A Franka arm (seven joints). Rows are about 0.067 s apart.
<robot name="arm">
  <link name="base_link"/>
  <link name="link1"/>
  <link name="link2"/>
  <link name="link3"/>
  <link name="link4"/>
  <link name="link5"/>
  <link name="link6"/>
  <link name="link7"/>
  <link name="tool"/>
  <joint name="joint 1" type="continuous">
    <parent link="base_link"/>
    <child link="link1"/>
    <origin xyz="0 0 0.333"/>
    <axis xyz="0 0 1"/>
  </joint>
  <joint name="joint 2" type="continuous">
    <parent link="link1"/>
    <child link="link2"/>
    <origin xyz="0 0 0"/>
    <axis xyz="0 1 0"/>
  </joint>
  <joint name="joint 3" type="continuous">
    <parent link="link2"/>
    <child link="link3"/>
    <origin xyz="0 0 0.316"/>
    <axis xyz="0 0 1"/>
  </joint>
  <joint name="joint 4" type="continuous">
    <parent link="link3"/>
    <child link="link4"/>
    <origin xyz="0.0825 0 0"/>
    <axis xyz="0 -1 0"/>
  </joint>
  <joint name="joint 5" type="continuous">
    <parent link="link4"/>
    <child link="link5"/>
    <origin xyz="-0.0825 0 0.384"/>
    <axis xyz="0 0 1"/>
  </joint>
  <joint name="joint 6" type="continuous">
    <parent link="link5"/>
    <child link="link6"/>
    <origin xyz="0 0 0"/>
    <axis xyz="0 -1 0"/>
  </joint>
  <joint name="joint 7" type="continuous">
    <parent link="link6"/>
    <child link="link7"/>
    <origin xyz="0.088 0 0"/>
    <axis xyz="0 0 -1"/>
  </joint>
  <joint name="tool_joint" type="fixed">
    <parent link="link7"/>
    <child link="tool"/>
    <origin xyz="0 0 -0.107" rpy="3.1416 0 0"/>
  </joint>
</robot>
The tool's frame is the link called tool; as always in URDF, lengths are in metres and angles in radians. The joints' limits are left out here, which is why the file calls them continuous.
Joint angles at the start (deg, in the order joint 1, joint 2, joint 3, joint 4, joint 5, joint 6, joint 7): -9.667 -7.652 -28.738 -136.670 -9.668 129.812 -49.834
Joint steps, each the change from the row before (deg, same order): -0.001 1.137 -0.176 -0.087 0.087 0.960 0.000; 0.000 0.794 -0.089 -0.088 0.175 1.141 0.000; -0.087 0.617 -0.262 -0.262 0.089 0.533 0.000; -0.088 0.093 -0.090 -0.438 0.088 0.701 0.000; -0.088 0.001 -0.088 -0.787 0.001 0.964 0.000; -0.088 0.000 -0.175 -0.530 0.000 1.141 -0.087; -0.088 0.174 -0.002 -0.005 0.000 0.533 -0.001; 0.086 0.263 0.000 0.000 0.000 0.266 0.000; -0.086 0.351 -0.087 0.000 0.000 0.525 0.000
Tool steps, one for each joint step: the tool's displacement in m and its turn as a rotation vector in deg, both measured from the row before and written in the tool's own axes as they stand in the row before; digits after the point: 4 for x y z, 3 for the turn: 0.0007 0.0017 0.0077 -0.068 -0.383 0.150; 0.0012 0.0015 0.0048 -0.339 0.084 0.140; -0.0019 0.0009 0.0060 0.174 -0.304 0.332; -0.0013 -0.0004 0.0030 -0.073 0.172 0.179; -0.0019 -0.0018 0.0044 -0.069 0.182 0.084; -0.0017 0.0001 0.0023 -0.407 0.437 0.114; 0.0001 0.0011 0.0005 -0.321 0.181 0.076; 0.0010 -0.0001 0.0015 -0.089 -0.057 -0.105; -0.0005 0.0014 0.0019 -0.230 0.018 0.145
